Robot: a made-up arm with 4 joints.
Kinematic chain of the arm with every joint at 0, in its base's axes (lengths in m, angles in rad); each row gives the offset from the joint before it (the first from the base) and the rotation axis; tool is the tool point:
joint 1: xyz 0 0 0.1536 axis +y
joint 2: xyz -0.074 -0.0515 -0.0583 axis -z
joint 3: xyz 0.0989 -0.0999 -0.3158 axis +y
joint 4: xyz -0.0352 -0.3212 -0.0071 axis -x
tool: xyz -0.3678 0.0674 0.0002
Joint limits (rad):
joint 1: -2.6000..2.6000
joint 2: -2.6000..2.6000
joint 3: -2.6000..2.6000
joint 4: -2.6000..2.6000
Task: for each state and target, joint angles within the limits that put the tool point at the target. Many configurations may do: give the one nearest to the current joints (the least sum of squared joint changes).
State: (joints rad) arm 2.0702 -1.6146 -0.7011 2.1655
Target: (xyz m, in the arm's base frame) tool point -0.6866 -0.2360 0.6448
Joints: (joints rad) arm 2.6000 -1.1068 -1.2029 1.9914
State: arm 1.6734 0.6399 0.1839 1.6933
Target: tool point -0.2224 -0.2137 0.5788
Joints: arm 1.2317 0.7756 1.0162 1.2009
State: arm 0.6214 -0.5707 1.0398 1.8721
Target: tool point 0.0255 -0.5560 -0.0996
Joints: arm 0.3005 -0.8947 0.5153 2.0314
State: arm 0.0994 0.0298 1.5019 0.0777
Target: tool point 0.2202 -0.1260 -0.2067
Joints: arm 0.8821 -0.6404 2.2534 -0.0451
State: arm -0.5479 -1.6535 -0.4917 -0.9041
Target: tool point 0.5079 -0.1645 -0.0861
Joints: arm -0.3380 -2.0164 -0.1624 -0.8875
